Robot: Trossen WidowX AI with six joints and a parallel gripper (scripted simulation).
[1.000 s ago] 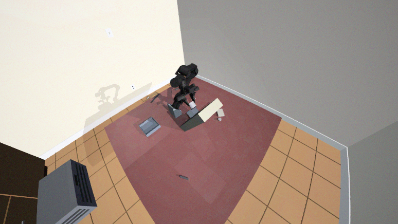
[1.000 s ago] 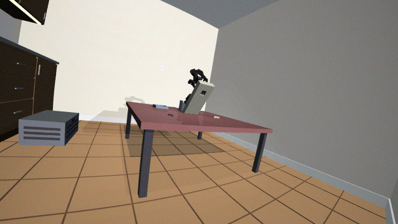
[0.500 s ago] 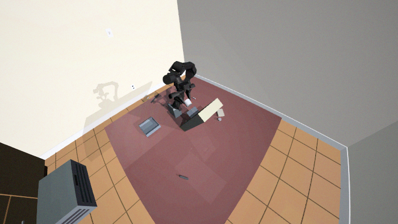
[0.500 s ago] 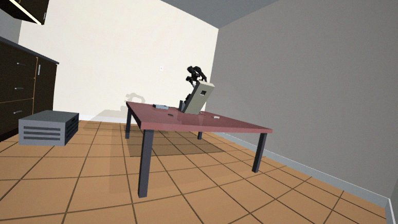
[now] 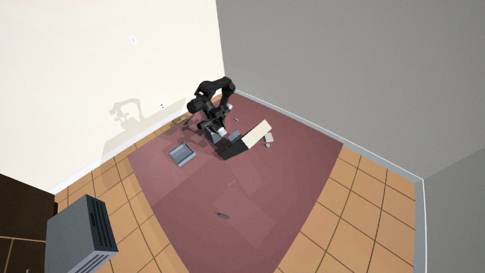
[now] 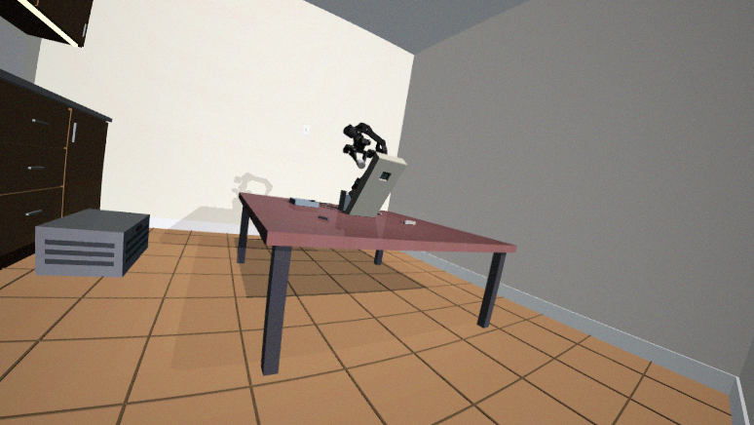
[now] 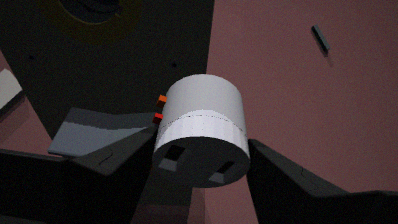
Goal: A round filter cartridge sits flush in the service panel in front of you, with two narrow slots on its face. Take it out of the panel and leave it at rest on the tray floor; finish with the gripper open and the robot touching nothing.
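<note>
Right now my gripper tip is 29 cm past the grey tray, 29 cm above it and 22 cm to the left of it. From my gripper tip the other things lie so: round pale filter cartridge (right at my gripper tip).
</note>
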